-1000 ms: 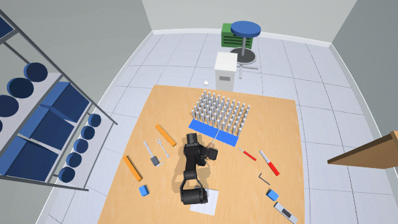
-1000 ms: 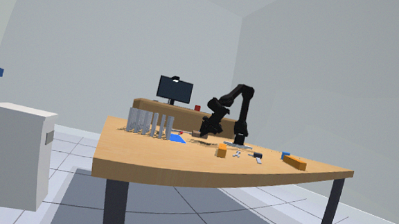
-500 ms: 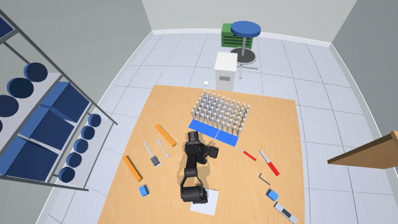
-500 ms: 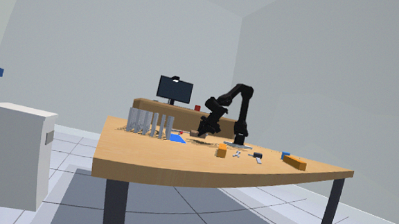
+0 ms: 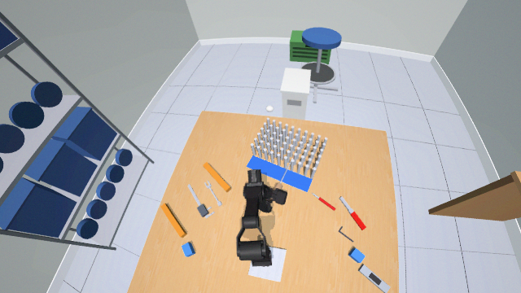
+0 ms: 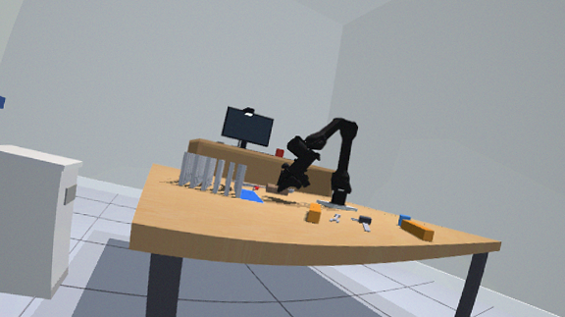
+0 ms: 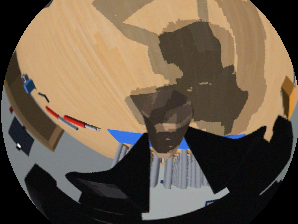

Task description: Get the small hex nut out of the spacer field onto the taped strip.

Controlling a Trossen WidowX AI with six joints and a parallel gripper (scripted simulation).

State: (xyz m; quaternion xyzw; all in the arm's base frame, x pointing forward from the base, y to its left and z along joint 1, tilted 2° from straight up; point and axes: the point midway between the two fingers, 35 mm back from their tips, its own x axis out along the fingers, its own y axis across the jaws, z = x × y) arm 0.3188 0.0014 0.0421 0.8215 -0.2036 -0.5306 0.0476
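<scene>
Now: gripper tip 12 cm short of the blue taped strip and 4 cm above it. Round my gripper tip: red screwdriver (23 cm to the right, 3 cm below); brown-handled hook tool (10 cm ahead, 3 cm to the right, 1 cm below); small wrench (5 cm behind, 34 cm to the left, 3 cm below).
</scene>
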